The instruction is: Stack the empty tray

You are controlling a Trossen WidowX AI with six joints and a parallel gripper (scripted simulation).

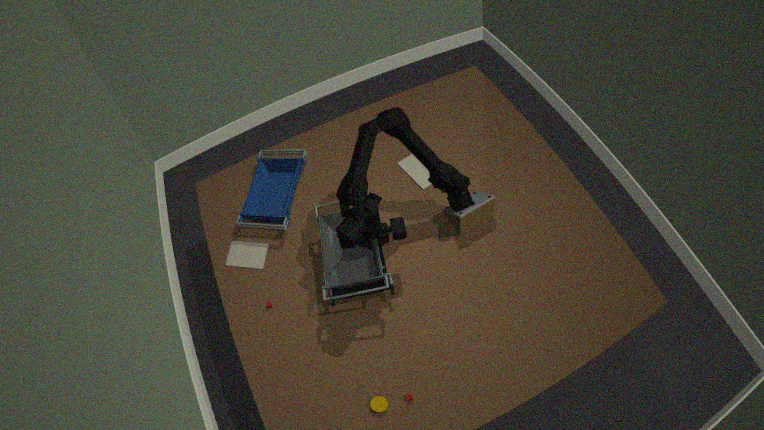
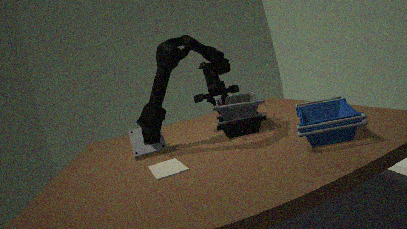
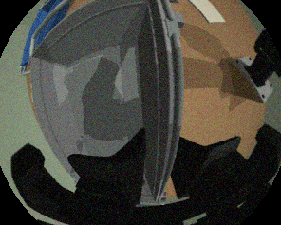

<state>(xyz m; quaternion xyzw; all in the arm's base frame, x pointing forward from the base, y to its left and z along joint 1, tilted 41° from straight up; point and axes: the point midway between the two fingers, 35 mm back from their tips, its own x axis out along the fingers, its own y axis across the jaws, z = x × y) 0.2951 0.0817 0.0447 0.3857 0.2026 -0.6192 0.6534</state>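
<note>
Right now my gripper tip is 70 mm short of the grey tray, 30 mm below it and 20 mm to the left of it. Also, from my gripper tip: yellow disc (450 mm to the left, 170 mm ahead, 80 mm below).
</note>
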